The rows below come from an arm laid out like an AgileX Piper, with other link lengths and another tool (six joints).
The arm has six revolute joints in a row. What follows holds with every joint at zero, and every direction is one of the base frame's. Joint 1 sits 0.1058 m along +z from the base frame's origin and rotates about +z. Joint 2 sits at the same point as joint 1 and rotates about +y. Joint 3 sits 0.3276 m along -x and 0.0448 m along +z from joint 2 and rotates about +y. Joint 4 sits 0.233 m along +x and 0.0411 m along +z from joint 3 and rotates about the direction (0.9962, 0, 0.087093). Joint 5 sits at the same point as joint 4 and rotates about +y. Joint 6 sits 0.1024 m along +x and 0.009 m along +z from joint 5 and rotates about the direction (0.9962, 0, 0.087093). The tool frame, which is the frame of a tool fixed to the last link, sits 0.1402 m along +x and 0.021 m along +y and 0.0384 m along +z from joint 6; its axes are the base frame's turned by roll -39.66, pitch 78.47 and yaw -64.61 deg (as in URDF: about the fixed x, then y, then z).
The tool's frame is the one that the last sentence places.
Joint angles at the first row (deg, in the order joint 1, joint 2, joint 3, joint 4, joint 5, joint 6):
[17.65 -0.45 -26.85 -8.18 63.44 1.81]
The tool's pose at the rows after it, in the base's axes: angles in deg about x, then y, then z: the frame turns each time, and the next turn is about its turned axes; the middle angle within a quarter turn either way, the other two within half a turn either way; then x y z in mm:
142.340, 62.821, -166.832, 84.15, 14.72, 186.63
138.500, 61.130, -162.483, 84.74, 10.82, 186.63
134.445, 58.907, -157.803, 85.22, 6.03, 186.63
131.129, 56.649, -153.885, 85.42, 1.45, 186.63
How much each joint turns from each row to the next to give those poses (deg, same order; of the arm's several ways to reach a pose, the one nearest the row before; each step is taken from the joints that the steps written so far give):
[-1.39 0.00 0.00 0.05 -0.02 0.01]
[-2.65 0.00 0.00 0.00 0.00 -0.01]
[-3.23 0.00 0.00 0.00 0.00 0.01]
[-3.07 0.00 0.00 0.00 0.00 -0.01]

